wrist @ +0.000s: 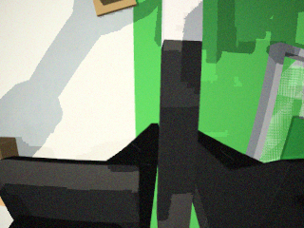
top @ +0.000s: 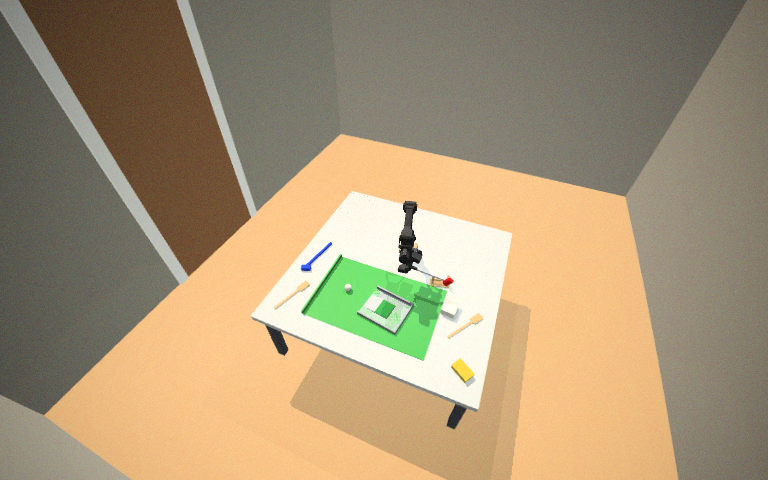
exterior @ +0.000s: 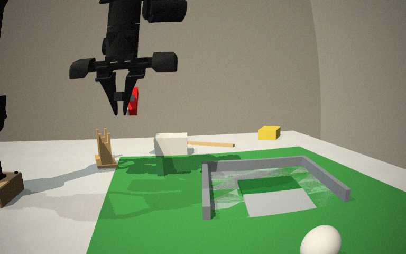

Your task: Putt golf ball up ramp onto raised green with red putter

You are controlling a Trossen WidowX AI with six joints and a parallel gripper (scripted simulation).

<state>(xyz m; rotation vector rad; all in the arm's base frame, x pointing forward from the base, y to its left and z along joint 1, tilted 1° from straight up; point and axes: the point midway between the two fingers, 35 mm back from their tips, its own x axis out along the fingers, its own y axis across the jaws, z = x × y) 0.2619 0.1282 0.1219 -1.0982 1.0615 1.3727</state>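
Now: gripper tip 1 cm past the red putter, 12 cm to the right of it and 2 cm below it. Round my gripper tip: golf ball 23 cm ahead, 30 cm to the right, 10 cm below; white block 7 cm ahead, 29 cm to the left, 10 cm below; wooden stand 9 cm behind, 17 cm to the left, 9 cm below.
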